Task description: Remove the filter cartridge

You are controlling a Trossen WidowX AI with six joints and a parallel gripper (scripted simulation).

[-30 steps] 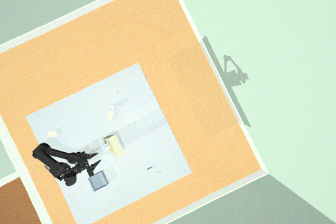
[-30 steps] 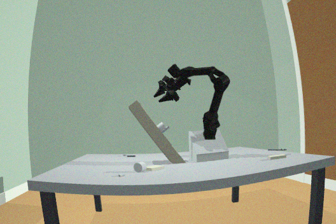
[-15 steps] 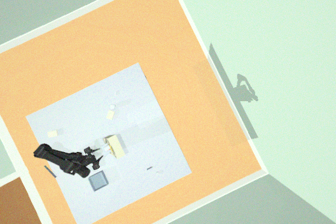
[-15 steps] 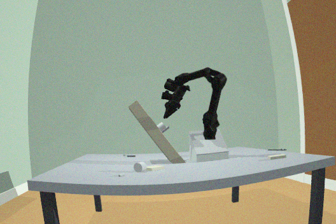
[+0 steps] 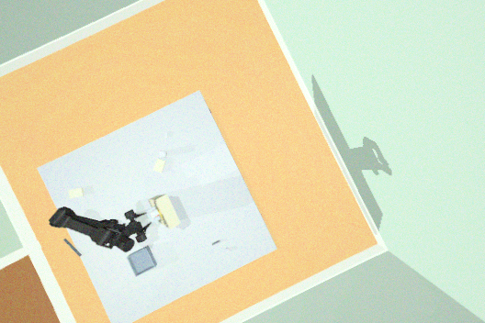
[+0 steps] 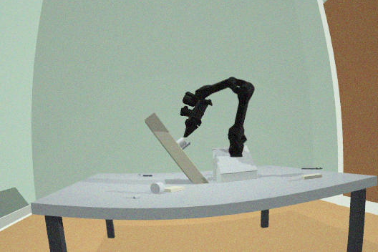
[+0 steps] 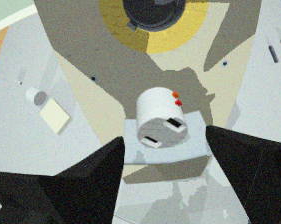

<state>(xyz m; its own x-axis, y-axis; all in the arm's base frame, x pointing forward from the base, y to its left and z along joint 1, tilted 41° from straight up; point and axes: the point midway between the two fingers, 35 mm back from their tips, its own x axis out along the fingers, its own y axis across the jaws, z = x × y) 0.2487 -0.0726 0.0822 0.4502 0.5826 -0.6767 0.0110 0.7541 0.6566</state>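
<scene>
The round white filter cartridge lies 3 cm below my gripper tip and 2 cm ahead of it. Round my gripper tip: grey square tray (32 cm behind, 28 cm to the right, 22 cm below); beige service panel (6 cm ahead, 5 cm below, 1 cm to the right).
</scene>
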